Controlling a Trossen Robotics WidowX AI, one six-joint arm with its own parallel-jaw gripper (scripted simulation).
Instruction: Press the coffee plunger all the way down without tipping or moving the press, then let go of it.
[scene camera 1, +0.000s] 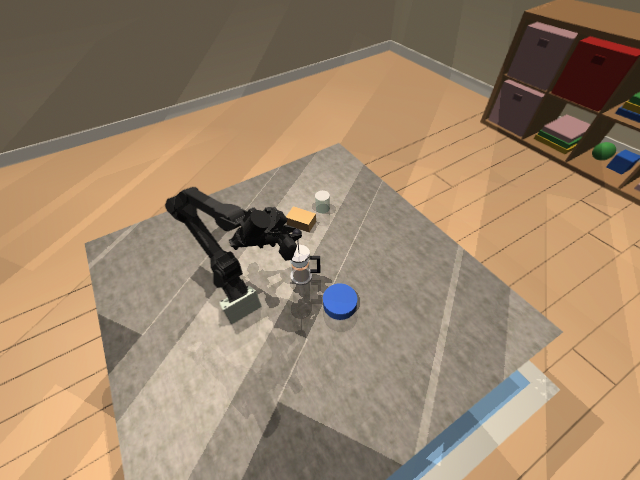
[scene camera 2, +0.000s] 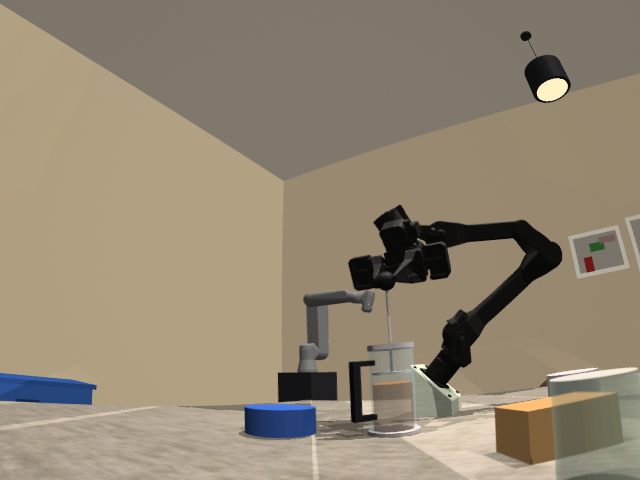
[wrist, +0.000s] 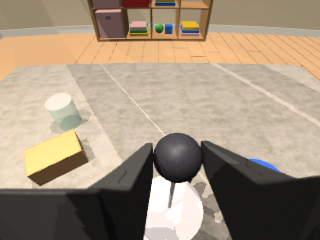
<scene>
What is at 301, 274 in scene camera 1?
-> A glass coffee press.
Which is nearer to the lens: the glass coffee press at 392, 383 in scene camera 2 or the orange block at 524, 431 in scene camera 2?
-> The orange block.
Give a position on an orange block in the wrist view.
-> At 50, 159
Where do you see my gripper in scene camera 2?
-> At 384, 280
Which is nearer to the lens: the orange block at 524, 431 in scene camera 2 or the blue disc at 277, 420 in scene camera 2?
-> The orange block.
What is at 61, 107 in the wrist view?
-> A pale green cup.
</scene>
